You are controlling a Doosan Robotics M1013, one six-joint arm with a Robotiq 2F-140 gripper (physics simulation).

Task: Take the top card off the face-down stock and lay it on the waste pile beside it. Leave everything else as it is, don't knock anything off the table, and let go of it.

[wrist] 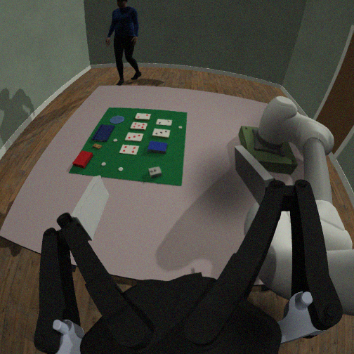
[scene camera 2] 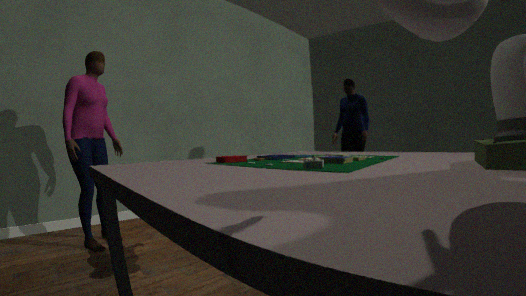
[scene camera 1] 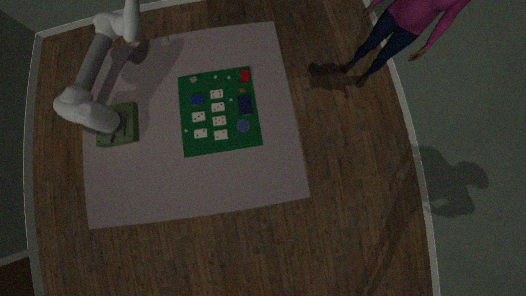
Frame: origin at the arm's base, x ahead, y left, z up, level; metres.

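Seen in the pictures: arm's base at its link origin: [scene camera 1: 114,124].
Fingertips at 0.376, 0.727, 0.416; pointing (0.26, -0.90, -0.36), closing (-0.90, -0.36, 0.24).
Offsets run from my fingertips to a thing's top centre, as dx, dy, dz. Level surfaces: height alone.
The face-down stock [scene camera 1: 197,100] [scene camera 2: 336,160] [wrist: 157,147] is a small blue-backed block of cards on the green mat @[dz -0.488] [scene camera 1: 192,147] [scene camera 2: 350,168] [wrist: 172,177]. Beside it lies a face-up white card or pile with dark pips @[+0.210, -0.664, -0.475] [scene camera 1: 198,116] [wrist: 161,133], which looks like the waste pile; its height is hard to tell. My gripper [wrist: 167,172] is open and empty, its two pads wide apart. It is high above the table and off the mat, on the side of the white block. In the scene camera views the fingers do not show.
Other face-up cards @[+0.355, -0.693, -0.478] [scene camera 1: 219,120] [wrist: 134,137] lie in rows. The mat also holds a white block @[+0.151, -0.386, -0.460] [scene camera 1: 193,79] [scene camera 2: 313,164] [wrist: 155,172], red box @[+0.523, -0.358, -0.468] [scene camera 1: 245,76] [scene camera 2: 231,159] [wrist: 83,159], dark blue box @[+0.530, -0.578, -0.476] [scene camera 1: 244,104] [wrist: 104,133] and blue disc @[+0.518, -0.725, -0.484] [scene camera 1: 243,125] [wrist: 117,120]. Two people stand beyond the table.
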